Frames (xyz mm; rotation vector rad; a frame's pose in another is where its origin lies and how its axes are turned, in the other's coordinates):
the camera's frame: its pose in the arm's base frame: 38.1 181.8 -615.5 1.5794 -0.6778 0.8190
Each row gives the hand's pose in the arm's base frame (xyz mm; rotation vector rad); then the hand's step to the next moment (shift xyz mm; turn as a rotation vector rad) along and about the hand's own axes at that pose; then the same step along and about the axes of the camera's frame.
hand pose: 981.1 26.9 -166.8 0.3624 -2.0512 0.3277
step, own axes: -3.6 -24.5 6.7 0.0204 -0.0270 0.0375
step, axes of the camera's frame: -0.5 -3.3 25.4 -0.0158 0.0309 0.0367
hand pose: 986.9 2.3 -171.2 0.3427 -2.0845 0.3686
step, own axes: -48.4 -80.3 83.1 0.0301 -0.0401 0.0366
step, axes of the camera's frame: -65.9 -19.0 104.8 -0.0070 0.0383 0.0483
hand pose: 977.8 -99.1 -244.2 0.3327 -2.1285 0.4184
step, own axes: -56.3 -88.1 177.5 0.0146 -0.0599 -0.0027
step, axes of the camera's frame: -142.8 4.1 148.4 0.0285 0.0087 0.0540
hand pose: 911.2 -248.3 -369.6 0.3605 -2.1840 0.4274
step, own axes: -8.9 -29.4 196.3 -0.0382 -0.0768 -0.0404
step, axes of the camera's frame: -165.1 47.2 100.0 0.0520 -0.0540 0.0580
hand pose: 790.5 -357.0 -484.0 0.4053 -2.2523 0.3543
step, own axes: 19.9 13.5 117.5 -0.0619 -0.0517 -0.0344
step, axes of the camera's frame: -107.0 47.0 26.9 0.0327 -0.0730 0.0358
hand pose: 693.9 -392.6 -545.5 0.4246 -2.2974 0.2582
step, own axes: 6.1 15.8 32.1 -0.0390 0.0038 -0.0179
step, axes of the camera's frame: -33.1 13.7 -6.0 0.0079 -0.0408 -0.0113
